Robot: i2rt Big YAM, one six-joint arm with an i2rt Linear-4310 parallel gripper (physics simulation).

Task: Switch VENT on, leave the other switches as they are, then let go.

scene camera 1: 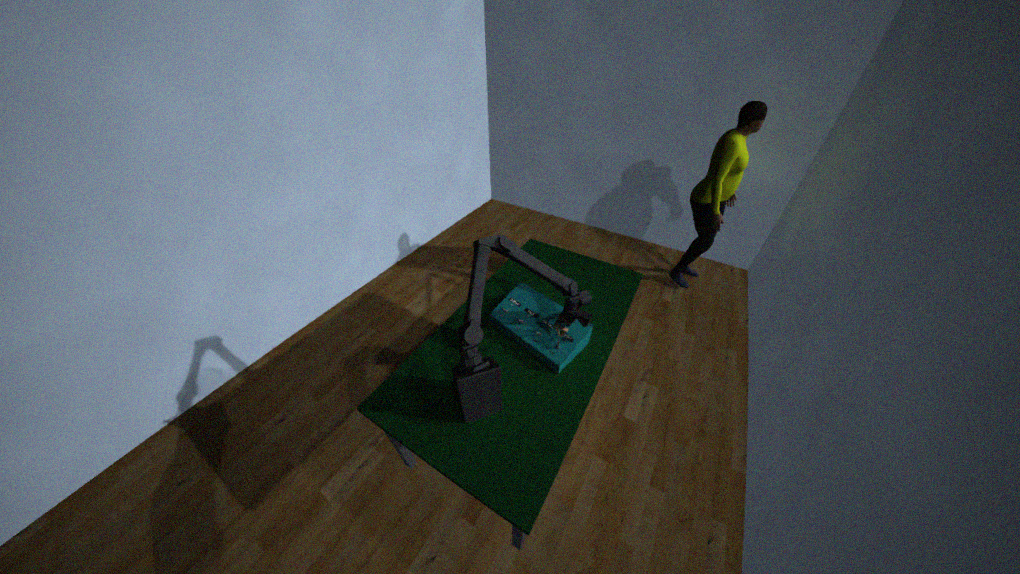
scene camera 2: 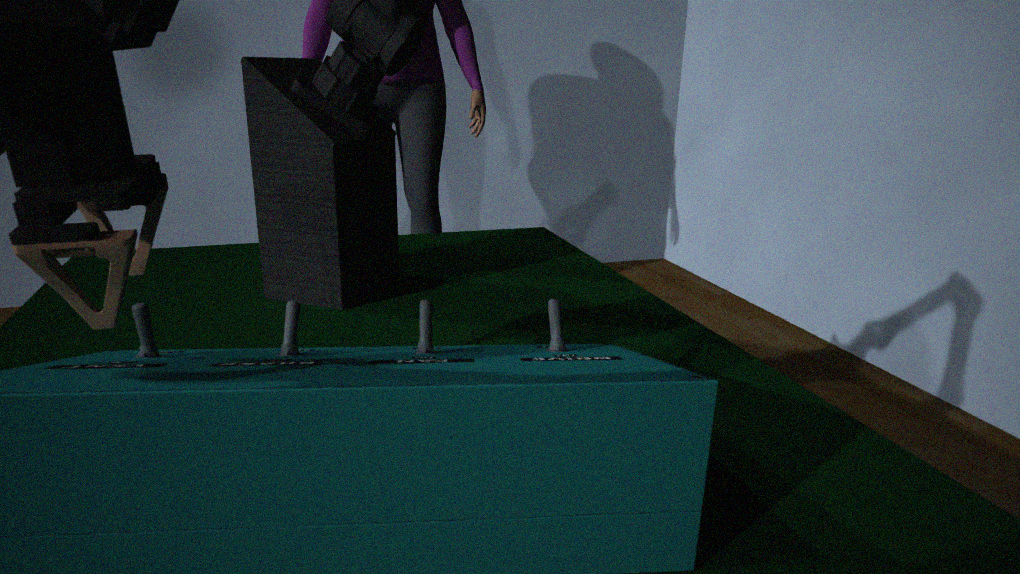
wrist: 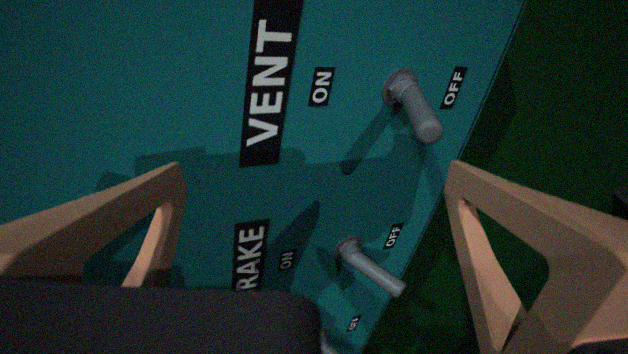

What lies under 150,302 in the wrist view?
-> My gripper.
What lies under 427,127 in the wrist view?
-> A vent lever.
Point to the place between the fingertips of my gripper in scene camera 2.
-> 121,299
